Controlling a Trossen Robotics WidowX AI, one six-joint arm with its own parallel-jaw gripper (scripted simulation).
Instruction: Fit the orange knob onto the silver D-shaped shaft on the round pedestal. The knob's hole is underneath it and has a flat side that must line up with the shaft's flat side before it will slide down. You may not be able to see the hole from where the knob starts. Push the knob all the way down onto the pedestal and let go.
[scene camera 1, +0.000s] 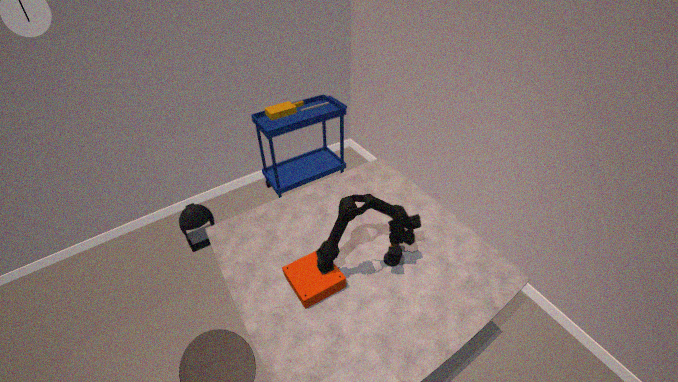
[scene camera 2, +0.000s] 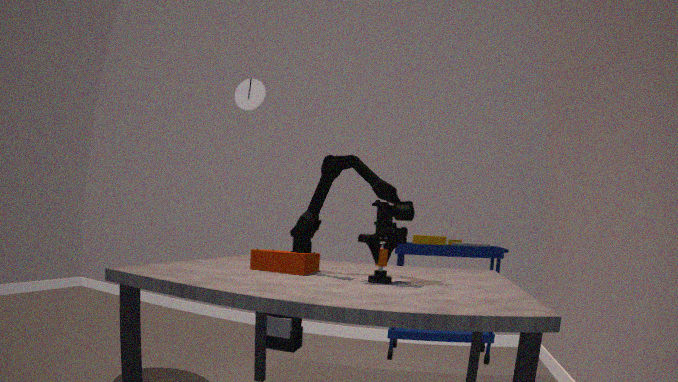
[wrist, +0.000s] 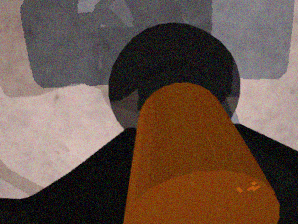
I see my gripper (scene camera 2: 381, 263), an orange knob (wrist: 187, 155) and a pedestal (wrist: 170, 53).
My gripper also shows in the wrist view (wrist: 183, 135).
